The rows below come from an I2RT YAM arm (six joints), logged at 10 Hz.
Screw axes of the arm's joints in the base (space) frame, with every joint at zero. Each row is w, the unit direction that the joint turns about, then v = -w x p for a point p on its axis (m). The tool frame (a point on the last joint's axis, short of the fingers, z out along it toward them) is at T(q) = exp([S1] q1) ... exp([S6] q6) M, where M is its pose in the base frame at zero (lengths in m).
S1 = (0, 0, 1, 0, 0, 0)
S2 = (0, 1, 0, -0.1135, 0, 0.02)
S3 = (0, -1, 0, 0.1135, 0, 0.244)
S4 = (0, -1, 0, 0.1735, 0, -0.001)
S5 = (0, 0, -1, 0, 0.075, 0)
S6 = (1, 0, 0, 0, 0.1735, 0)
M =
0 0 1 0.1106
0 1 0 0
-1 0 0 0.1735
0 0 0 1
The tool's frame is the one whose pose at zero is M.
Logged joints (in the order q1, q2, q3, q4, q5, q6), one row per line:
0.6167 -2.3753 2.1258 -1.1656 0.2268 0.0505
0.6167 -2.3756 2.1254 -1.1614 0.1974 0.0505
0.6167 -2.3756 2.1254 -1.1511 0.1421 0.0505
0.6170 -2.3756 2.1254 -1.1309 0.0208 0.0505
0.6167 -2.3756 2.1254 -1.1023 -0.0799 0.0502
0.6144 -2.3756 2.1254 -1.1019 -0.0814 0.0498
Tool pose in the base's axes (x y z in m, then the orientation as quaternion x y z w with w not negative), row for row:
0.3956 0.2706 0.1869 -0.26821 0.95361 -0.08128 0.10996
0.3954 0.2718 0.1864 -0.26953 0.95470 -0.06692 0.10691
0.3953 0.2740 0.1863 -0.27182 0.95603 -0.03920 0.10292
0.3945 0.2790 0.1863 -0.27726 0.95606 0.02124 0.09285
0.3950 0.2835 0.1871 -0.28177 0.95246 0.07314 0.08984
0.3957 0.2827 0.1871 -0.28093 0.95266 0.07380 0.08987
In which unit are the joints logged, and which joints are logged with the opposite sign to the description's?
The joints are logged in radians. Opposite sign: q2.
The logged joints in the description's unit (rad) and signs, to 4 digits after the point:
0.6167 2.3753 2.1258 -1.1656 0.2268 0.0505
0.6167 2.3756 2.1254 -1.1614 0.1974 0.0505
0.6167 2.3756 2.1254 -1.1511 0.1421 0.0505
0.6170 2.3756 2.1254 -1.1309 0.0208 0.0505
0.6167 2.3756 2.1254 -1.1023 -0.0799 0.0502
0.6144 2.3756 2.1254 -1.1019 -0.0814 0.0498

